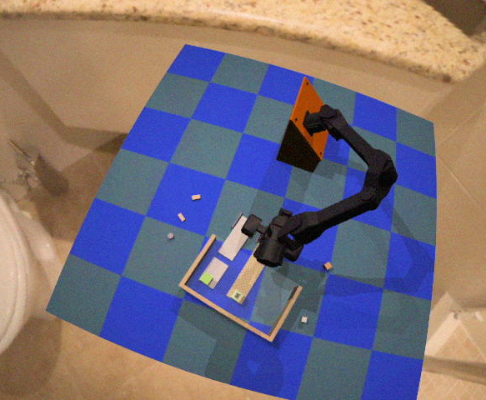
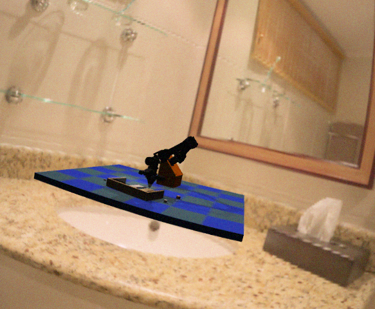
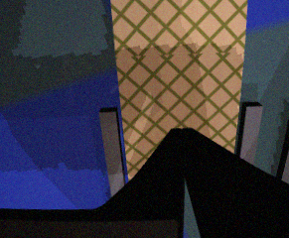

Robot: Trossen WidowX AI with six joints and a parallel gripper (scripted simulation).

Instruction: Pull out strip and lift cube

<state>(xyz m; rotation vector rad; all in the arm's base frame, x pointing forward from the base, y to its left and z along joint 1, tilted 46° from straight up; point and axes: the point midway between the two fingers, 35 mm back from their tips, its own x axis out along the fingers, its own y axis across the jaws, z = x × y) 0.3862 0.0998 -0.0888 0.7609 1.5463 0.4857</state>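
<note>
Now: gripper tip 80 mm short of the lattice strip, 20 mm to the left of it and 20 mm above it. From my gripper tip the other things lie so: grey peg: 80 mm ahead, 310 mm to the right, 20 mm below.
</note>
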